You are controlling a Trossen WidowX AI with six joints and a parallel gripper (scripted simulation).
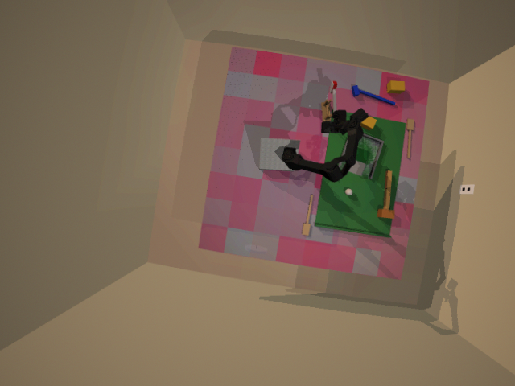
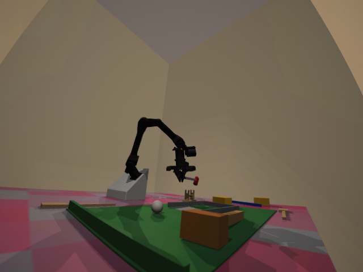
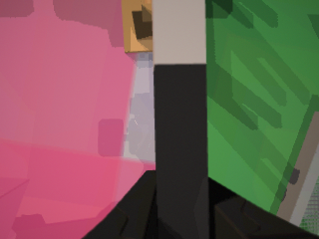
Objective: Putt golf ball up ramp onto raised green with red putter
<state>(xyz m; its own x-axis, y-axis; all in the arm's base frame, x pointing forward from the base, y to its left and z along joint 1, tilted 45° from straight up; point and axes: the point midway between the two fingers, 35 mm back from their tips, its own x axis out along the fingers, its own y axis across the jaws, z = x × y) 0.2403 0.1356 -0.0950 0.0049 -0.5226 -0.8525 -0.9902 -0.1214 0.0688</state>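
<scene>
Right now my gripper tip is 2 cm past the red putter, 11 cm to the right of it and 2 cm below it. From my gripper tip the other things lie so: green mat (24 cm ahead, 22 cm to the right, 12 cm below); grey frame (22 cm ahead, 9 cm to the right, 11 cm below); small wooden stand (2 cm behind, 14 cm to the left, 9 cm below).
</scene>
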